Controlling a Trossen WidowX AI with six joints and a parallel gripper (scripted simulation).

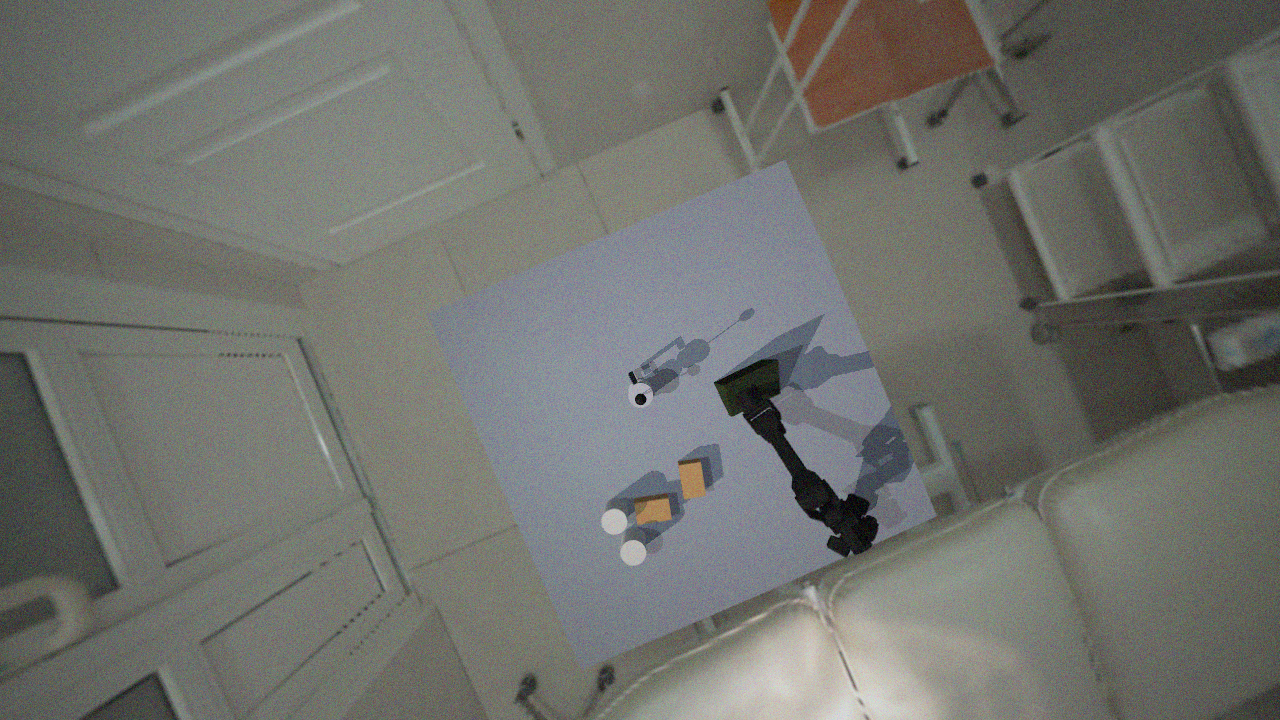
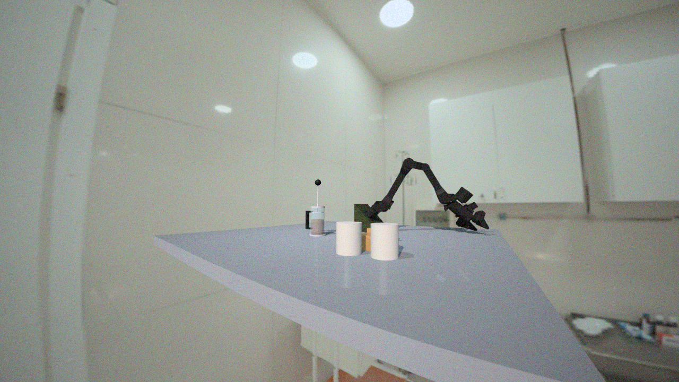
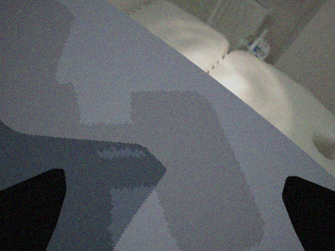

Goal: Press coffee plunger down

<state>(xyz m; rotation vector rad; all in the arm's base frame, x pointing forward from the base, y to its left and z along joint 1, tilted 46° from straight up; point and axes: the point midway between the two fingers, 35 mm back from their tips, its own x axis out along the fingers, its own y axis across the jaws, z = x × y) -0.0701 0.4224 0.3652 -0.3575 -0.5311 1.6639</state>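
The coffee press is 360 mm ahead of my gripper tip, 770 mm to the right of it and 110 mm above it.
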